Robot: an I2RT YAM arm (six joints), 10 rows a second.
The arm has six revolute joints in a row. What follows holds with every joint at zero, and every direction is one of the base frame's.
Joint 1 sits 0.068 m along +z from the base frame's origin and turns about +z.
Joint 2 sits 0.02 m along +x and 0.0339 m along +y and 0.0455 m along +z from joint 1 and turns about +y.
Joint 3 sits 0.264 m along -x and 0.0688 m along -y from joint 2 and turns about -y.
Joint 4 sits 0.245 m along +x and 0.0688 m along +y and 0.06 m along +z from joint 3 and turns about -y.
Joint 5 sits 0.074 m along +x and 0.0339 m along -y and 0.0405 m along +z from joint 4 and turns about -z.
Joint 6 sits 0.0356 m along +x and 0.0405 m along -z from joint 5 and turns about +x.
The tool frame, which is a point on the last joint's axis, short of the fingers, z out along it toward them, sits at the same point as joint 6; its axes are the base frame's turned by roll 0, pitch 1.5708 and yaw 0 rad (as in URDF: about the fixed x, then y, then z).
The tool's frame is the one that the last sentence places.
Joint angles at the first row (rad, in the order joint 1, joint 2, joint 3, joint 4, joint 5, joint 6):
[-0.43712, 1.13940, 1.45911, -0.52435, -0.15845, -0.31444]
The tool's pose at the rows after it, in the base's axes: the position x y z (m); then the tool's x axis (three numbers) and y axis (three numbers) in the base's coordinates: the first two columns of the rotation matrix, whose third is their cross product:
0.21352, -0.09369, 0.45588, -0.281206, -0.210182, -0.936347, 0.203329, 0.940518, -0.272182
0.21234, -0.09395, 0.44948, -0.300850, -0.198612, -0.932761, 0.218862, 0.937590, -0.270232
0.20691, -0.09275, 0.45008, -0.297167, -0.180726, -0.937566, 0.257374, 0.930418, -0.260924
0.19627, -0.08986, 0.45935, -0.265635, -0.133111, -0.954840, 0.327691, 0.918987, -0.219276
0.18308, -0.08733, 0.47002, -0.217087, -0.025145, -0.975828, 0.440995, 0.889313, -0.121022
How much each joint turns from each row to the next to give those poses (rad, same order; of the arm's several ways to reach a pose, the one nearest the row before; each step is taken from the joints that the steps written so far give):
[-0.00008, -0.00257, -0.03319, 0.00886, 0.00254, -0.00420]
[0.00004, -0.01080, -0.02625, -0.00133, 0.02112, 0.00332]
[-0.00002, -0.01999, -0.01133, 0.00127, 0.03418, 0.02003]
[-0.00004, -0.02640, 0.01611, -0.01135, 0.05292, 0.05979]
[0.00002, -0.02398, 0.03190, -0.03697, 0.09264, 0.12044]

